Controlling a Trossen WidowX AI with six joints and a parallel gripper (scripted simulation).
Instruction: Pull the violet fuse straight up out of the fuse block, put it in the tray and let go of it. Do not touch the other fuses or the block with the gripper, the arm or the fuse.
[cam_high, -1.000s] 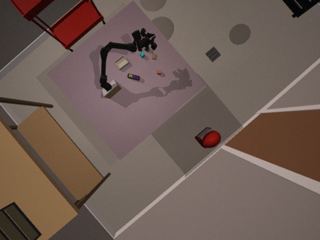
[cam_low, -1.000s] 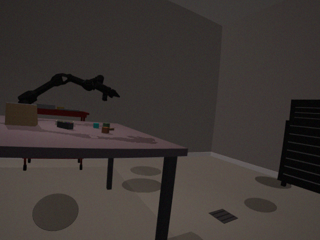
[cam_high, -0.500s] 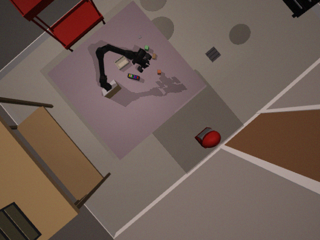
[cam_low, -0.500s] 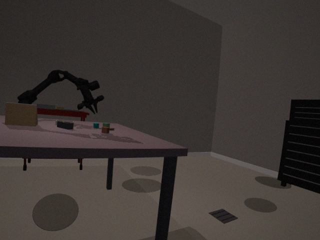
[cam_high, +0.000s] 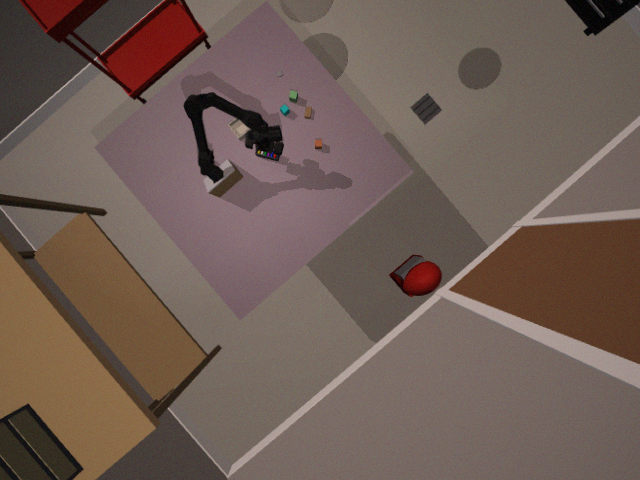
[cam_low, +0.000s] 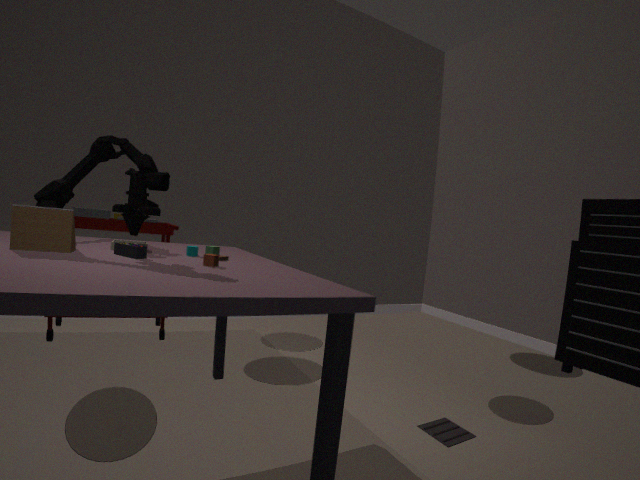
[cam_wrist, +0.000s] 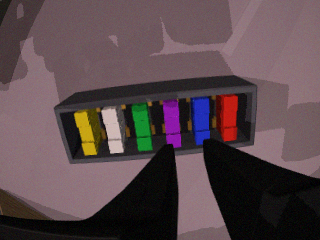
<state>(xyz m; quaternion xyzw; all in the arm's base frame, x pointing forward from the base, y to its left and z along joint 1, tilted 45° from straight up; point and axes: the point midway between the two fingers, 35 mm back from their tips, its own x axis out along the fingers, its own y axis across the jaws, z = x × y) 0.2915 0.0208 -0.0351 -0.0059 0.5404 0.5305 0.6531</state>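
My gripper tip is 5 cm above the violet fuse. Round my gripper tip: red fuse (5 cm below, 2 cm to the right, 2 cm ahead); green fuse (5 cm below, 2 cm to the left, 2 cm behind); blue fuse (5 cm below, 1 cm to the right, 1 cm ahead).
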